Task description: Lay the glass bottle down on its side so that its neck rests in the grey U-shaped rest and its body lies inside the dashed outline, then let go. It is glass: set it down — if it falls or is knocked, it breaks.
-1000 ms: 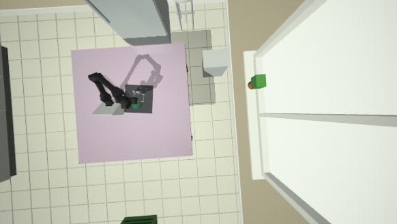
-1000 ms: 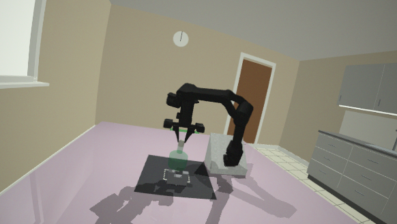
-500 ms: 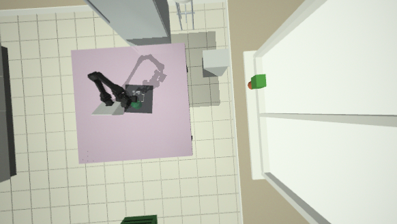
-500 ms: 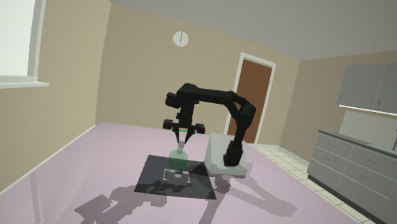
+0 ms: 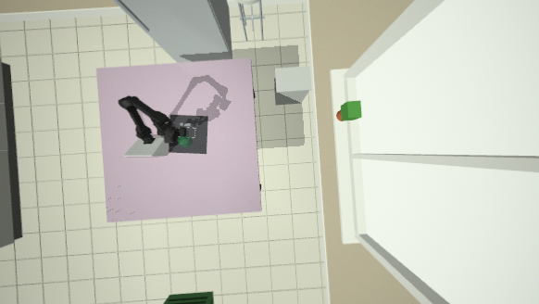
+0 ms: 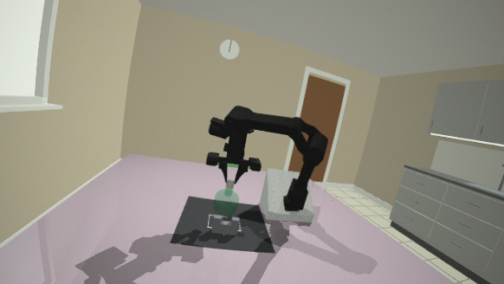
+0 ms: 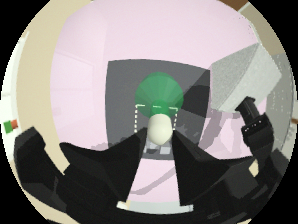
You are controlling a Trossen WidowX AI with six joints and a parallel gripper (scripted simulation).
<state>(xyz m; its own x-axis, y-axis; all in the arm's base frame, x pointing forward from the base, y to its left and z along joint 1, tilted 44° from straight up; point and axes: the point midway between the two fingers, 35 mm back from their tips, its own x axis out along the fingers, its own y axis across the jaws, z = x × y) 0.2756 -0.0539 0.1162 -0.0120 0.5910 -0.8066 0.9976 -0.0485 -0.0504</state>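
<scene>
The green glass bottle lies 50 mm below my gripper tip and 20 mm to the right of it. From my gripper tip the other things lie so: dark mat 150 mm below, 20 mm to the left.
</scene>
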